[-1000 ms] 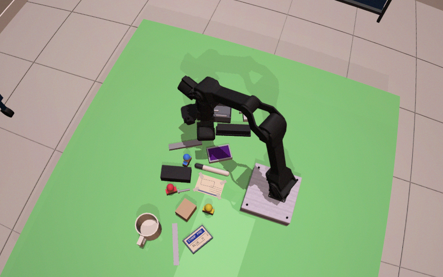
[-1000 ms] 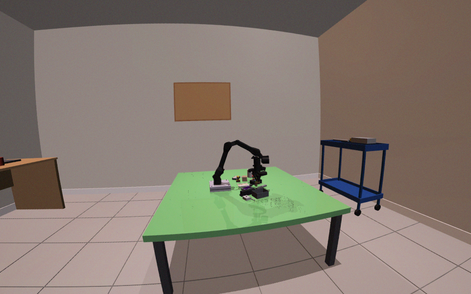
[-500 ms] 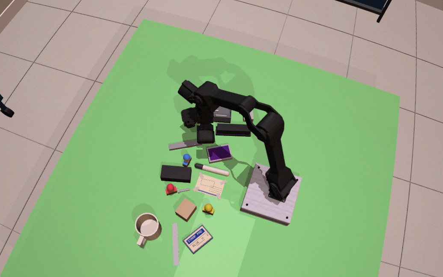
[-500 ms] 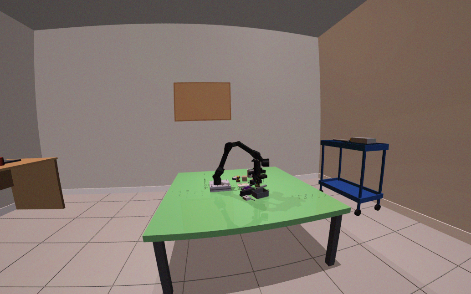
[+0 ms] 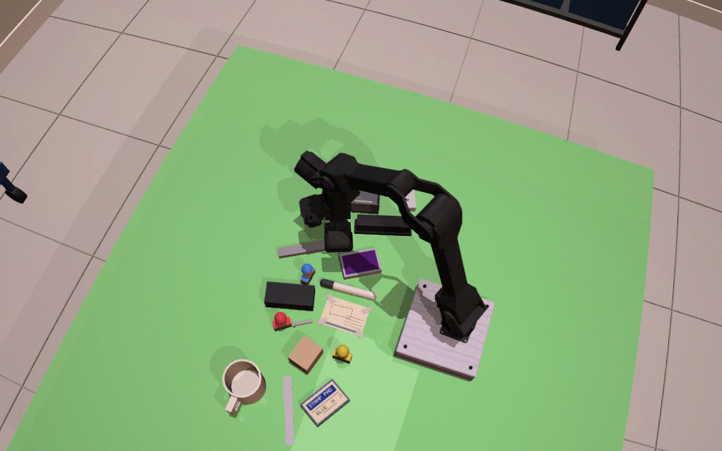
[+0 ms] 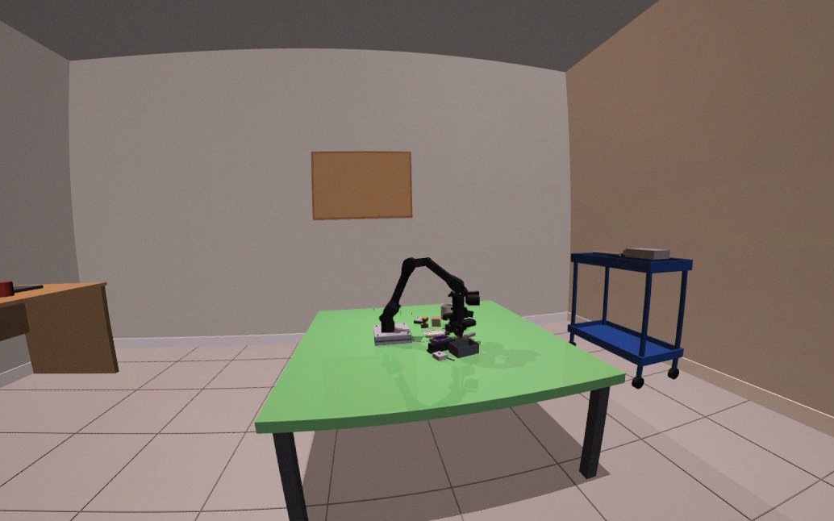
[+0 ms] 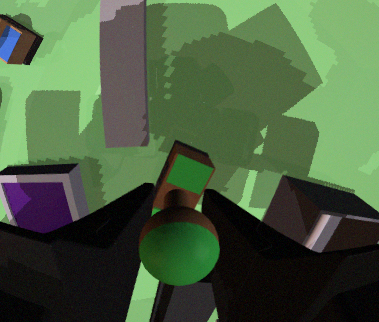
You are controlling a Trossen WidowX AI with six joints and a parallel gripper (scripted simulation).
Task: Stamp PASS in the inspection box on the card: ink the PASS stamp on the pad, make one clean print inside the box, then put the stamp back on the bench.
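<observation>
Right now my gripper tip is right at the green-knobbed PASS stamp. Also, from my gripper tip: long black block 100 mm behind, 60 mm to the right, 20 mm below; dark tray 120 mm to the right, 20 mm below, 10 mm behind; purple ink pad 80 mm behind, 50 mm to the left, 30 mm below.
</observation>
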